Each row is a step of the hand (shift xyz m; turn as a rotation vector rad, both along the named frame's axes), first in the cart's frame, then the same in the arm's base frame.
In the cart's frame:
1: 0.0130 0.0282 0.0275 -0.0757 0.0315 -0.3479
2: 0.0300 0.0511 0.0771 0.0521 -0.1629 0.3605
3: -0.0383 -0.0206 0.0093 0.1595 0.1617 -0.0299
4: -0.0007 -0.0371 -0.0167 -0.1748 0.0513 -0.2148
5: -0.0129 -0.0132 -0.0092 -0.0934 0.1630 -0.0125
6: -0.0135 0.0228 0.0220 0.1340 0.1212 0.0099
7: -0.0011 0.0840 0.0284 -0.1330 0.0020 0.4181
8: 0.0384 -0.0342 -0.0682 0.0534 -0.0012 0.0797
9: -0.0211 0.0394 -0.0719 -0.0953 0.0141 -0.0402
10: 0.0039 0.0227 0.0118 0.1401 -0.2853 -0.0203
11: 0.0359 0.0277 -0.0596 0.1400 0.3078 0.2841
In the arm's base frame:
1: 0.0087 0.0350 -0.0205 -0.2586 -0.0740 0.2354
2: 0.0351 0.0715 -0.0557 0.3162 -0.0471 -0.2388
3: 0.0322 -0.0162 0.0261 -0.1472 0.1426 -0.1024
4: -0.0034 -0.0404 0.0035 -0.1050 -0.0133 0.2610
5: 0.0023 -0.0152 0.0138 -0.0082 0.1530 0.1094
6: 0.0187 0.0286 0.0044 -0.0908 0.1164 -0.1046
7: 0.0013 0.0887 -0.0011 0.4107 0.1304 -0.0827
8: -0.0661 -0.0538 -0.0056 0.0398 0.0221 -0.0844
9: -0.0596 0.0161 0.0579 0.0101 0.0028 0.1039
10: 0.0017 0.0251 -0.0059 -0.0089 -0.2802 -0.1511
11: -0.0745 0.0078 0.0009 0.0824 0.3771 -0.2147

